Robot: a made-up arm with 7 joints.
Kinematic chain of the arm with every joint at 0, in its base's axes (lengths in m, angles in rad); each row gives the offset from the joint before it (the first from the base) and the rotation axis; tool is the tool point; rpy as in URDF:
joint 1: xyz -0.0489 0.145 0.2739 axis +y
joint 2: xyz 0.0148 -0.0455 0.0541 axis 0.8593 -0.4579 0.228
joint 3: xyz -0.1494 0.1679 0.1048 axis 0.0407 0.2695 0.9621
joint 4: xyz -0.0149 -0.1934 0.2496 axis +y
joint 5: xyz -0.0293 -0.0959 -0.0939 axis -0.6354 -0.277 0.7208
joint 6: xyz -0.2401 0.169 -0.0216 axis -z
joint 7: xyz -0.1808 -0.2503 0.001 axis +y
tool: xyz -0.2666 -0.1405 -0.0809 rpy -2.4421 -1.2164 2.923
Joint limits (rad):
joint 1: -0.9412..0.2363
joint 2: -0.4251..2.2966
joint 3: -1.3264..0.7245
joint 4: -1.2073..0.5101
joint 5: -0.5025..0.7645
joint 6: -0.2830..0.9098
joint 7: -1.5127..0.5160
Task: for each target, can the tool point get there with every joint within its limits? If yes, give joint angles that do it. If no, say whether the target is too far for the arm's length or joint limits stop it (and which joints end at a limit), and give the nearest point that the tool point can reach.
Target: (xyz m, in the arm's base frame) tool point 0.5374 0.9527 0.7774
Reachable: no: joint limits stop it (at a limit: joint 1, joint 2, joint 5) | nearest point 0.3706 0.6362 0.5609 | short by 0.418 m
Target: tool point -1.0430 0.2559 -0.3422
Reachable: yes | joints -0.6655 1.8166 -1.1386 0.3782 0.1230 0.7465 -0.4181
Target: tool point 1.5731 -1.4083 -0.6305
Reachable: no: too far | nearest point 0.6488 -0.5499 -0.2076 | short by 1.330 m
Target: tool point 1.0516 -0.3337 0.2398
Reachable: no: joint limits stop it (at a limit: joint 1, joint 3, joint 4, joint 5, joint 7) | nearest point 0.8998 -0.2632 0.2182 | short by 0.169 m
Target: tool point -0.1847 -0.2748 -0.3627
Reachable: yes | joints -0.4157 0.5750 0.2163 -0.2911 0.5319 0.7201 -0.8250
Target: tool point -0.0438 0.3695 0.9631
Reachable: no: joint limits stop it (at a limit: joint 1, joint 2, joint 3, joint 4, joint 5) | nearest point -0.0359 0.3570 0.9025 | short by 0.062 m
